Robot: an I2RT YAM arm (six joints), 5 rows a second.
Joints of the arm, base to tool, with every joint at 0 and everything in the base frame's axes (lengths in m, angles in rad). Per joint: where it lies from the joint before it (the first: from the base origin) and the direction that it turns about. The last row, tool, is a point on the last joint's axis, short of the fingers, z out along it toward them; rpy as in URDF.
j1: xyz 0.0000 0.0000 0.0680 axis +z
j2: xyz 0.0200 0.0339 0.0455 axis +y
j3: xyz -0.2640 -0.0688 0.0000 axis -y
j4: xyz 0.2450 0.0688 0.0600 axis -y
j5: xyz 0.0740 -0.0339 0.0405 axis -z
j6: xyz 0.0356 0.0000 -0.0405 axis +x
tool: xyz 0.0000 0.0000 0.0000 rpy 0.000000 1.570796 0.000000
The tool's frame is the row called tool.
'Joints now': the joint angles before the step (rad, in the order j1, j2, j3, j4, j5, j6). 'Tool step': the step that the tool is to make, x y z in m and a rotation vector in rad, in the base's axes. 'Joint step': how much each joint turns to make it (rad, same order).
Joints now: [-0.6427 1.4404 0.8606 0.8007 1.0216 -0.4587]
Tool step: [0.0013 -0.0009 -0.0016 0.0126 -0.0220 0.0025]
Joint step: [0.0003 0.0031 0.0067 -0.0315 0.0027 0.0446]
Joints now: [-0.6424 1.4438 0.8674 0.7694 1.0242 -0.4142]
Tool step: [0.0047 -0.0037 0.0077 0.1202 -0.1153 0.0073]
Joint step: [-0.0003 -0.0163 0.1141 -0.3845 0.0034 0.3202]
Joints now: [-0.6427 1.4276 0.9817 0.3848 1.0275 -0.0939]
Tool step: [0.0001 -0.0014 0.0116 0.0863 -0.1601 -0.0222]
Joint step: [-0.0038 -0.0026 0.1167 -0.3168 -0.0082 0.3199]
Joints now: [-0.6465 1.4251 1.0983 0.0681 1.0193 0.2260]
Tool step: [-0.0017 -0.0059 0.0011 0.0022 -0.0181 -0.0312]
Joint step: [-0.0171 0.0124 0.0194 -0.0203 0.0103 0.0309]
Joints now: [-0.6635 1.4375 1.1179 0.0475 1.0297 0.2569]
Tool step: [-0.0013 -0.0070 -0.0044 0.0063 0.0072 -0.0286]
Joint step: [-0.0187 0.0187 0.0037 0.0001 0.0094 0.0062]
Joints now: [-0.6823 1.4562 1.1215 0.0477 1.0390 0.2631]
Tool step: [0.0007 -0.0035 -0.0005 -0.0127 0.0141 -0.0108]
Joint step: [-0.0063 0.0111 -0.0017 0.0388 0.0094 -0.0335]
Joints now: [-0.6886 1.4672 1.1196 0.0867 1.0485 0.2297]
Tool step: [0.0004 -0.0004 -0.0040 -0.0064 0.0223 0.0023]
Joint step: [0.0000 0.0034 -0.0202 0.0437 0.0025 -0.0384]
